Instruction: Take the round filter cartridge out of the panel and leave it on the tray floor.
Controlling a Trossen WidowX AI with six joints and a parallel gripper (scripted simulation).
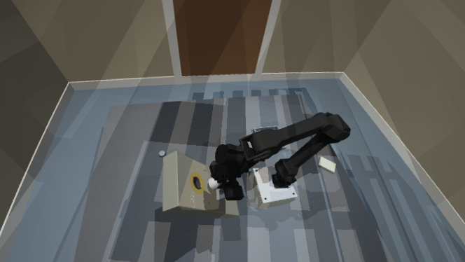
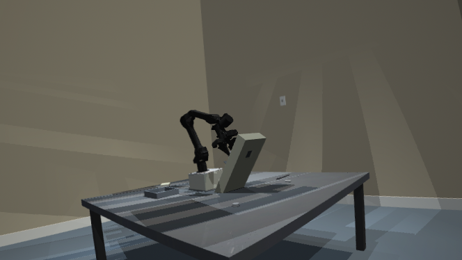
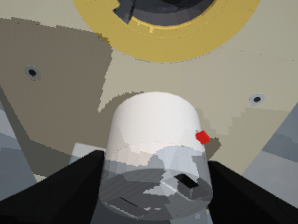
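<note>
My gripper tip is 31 cm past the dark tray, 32 cm to the left of it and 20 cm above it. Also, from my gripper tip: tan card 62 cm behind, 15 cm to the right, 20 cm below; grey filter cartridge right at my gripper tip; beige service panel 4 cm ahead, 1 cm to the left, 5 cm below.
</note>
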